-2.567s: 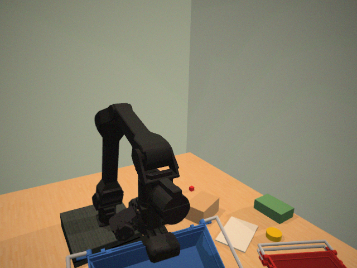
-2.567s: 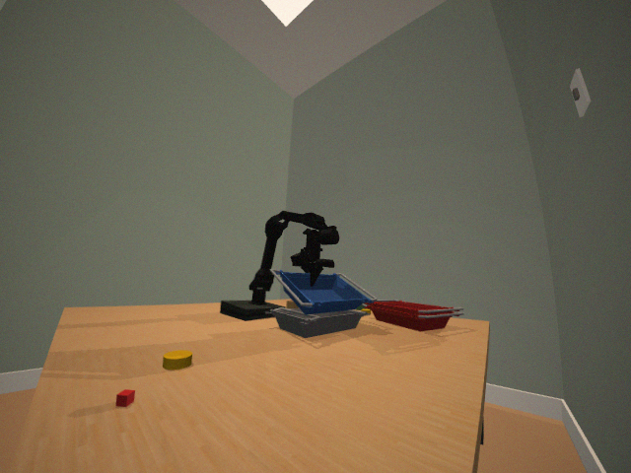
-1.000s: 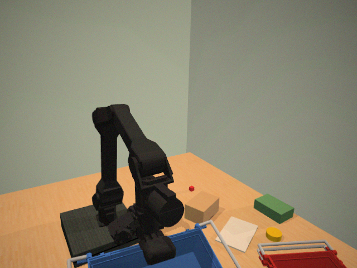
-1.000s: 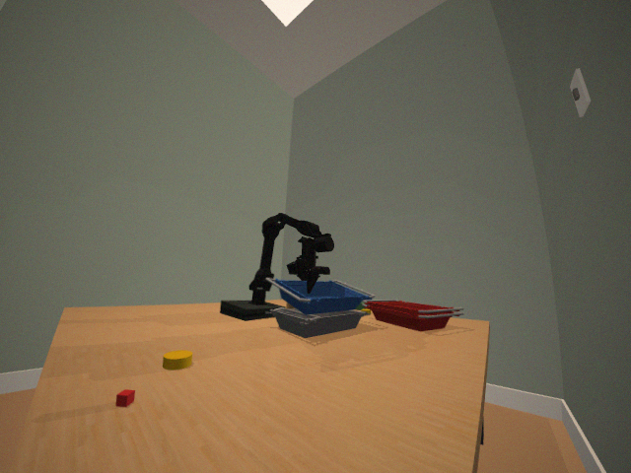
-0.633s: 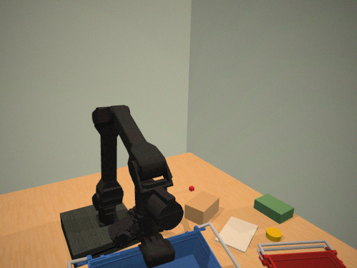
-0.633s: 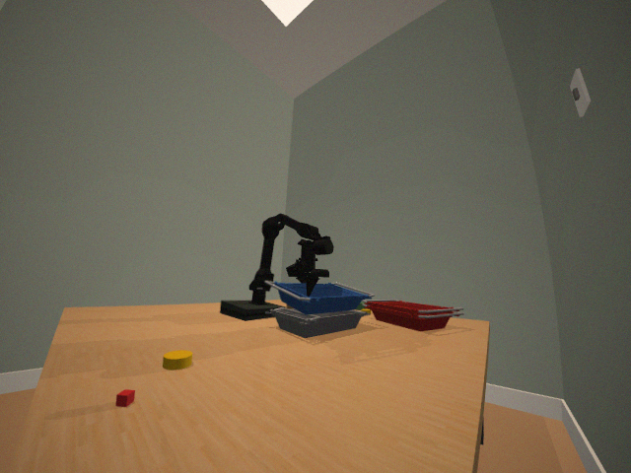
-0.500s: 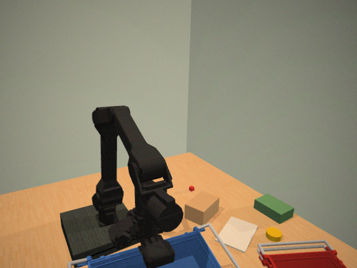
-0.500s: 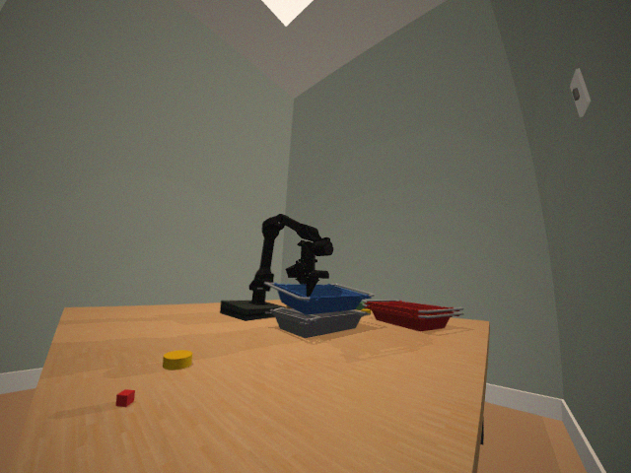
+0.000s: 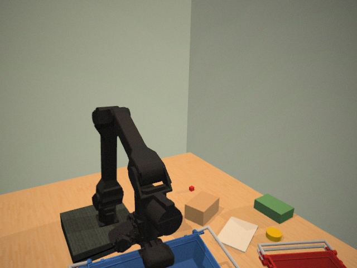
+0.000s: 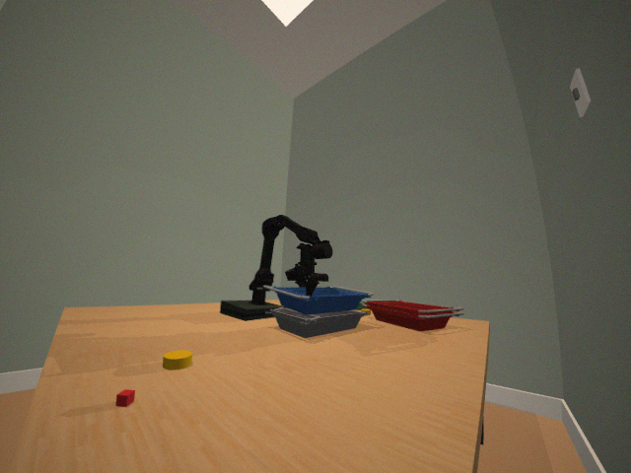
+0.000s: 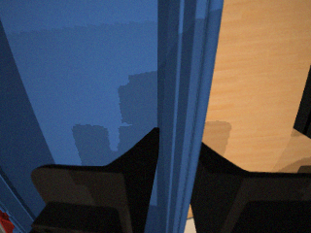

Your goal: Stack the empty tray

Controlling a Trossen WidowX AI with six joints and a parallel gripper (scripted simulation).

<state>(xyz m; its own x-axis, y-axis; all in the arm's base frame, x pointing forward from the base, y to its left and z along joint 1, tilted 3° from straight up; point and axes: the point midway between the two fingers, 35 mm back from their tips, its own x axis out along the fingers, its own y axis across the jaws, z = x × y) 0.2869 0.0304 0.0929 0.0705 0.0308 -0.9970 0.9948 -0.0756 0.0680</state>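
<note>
My gripper tip is 80 mm short of the blue tray, 30 mm below it and 10 mm to the left of it. Also, from my gripper tip: brown box: 260 mm behind, 170 mm to the left, 80 mm below; then white sheet: 360 mm to the left, 90 mm below, 80 mm behind; then brown block: 310 mm to the left, 230 mm behind, 60 mm below.
</note>
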